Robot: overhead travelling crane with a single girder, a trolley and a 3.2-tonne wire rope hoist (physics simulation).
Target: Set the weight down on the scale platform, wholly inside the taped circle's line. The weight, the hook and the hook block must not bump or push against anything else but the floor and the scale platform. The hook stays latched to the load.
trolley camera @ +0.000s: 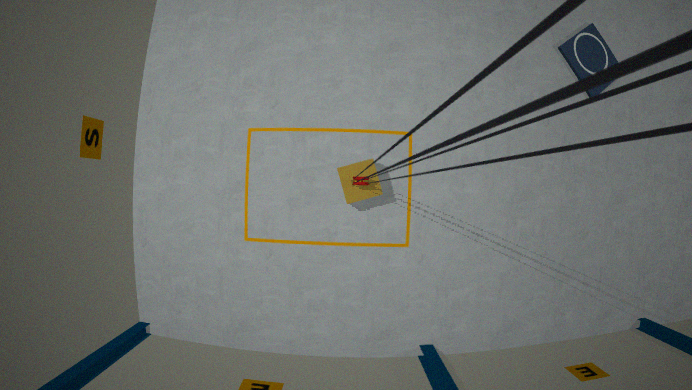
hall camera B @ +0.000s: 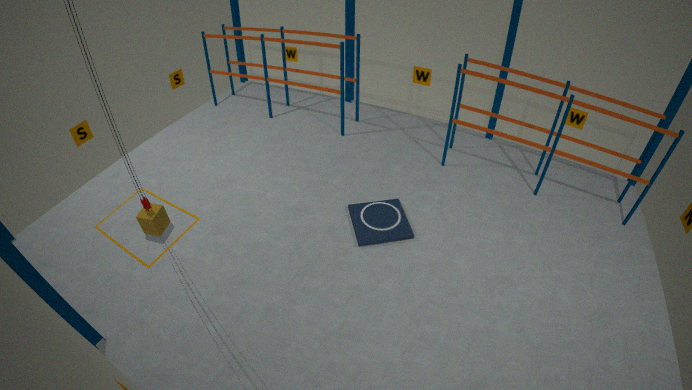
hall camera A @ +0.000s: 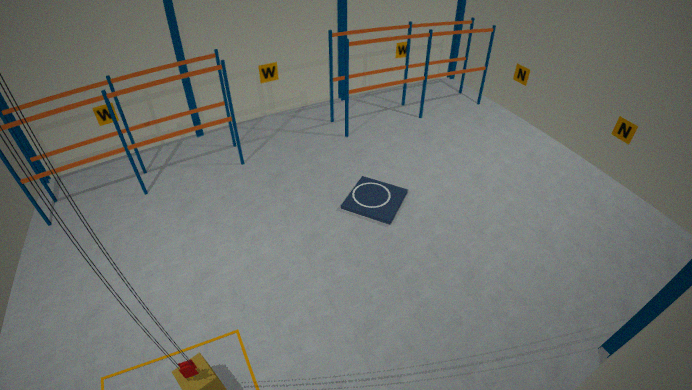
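Note:
The weight, a yellow block [hall camera A: 207, 378] [hall camera B: 153, 226] [trolley camera: 351, 191], appears to hang a little above the floor, its shadow offset beside it. The red hook block [hall camera A: 188, 368] [hall camera B: 145, 203] [trolley camera: 360, 180] is above its top. My gripper, the hook [hall camera B: 150, 211], is shut on the weight; its latch is too small to see. The ropes run up at a slant in the trolley view. The dark blue scale platform [hall camera A: 395, 206] [hall camera B: 367, 236] [trolley camera: 567, 49] lies on the floor, away from the weight. Its white taped circle [hall camera A: 371, 183] [hall camera B: 361, 216] [trolley camera: 574, 50] shows; ropes cross the platform in the trolley view.
A yellow floor outline [hall camera A: 137, 366] [hall camera B: 172, 204] [trolley camera: 246, 185] surrounds the weight. Two blue and orange racks [hall camera A: 235, 115] [hall camera A: 346, 115] [hall camera B: 342, 110] [hall camera B: 553, 145] stand along the W wall. Blue columns [hall camera A: 182, 65] [hall camera B: 505, 65] [trolley camera: 100, 355] stand at the walls.

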